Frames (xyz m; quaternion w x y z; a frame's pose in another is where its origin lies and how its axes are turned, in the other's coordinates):
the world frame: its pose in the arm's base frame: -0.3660 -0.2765 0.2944 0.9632 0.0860 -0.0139 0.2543
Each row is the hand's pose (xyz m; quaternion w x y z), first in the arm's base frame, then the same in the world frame.
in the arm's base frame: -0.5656 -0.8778 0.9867 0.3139 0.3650 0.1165 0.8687
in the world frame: -0.4180 -0.3066 0.7823 0.5530 0.3663 0.0985 0.7418
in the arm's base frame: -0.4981 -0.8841 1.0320 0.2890 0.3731 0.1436 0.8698
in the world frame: -0.3591 -0.3380 0.8291 0.5297 0.3831 0.1223 0.7468
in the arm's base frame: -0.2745 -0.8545 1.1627 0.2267 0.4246 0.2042 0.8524
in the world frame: -0.1409 -0.4020 0.9565 0.4688 0.4533 0.1652 0.7399
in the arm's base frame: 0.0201 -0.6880 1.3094 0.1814 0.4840 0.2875 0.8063
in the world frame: 0.2070 -0.3813 1.0772 0.4174 0.5349 0.2257 0.6991
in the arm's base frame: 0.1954 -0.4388 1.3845 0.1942 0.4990 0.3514 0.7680
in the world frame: 0.4863 -0.2424 1.1111 0.4204 0.5640 0.2803 0.6532
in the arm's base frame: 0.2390 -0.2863 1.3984 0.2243 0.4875 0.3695 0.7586
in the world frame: 0.5996 -0.1311 1.0992 0.4458 0.5548 0.3003 0.6351
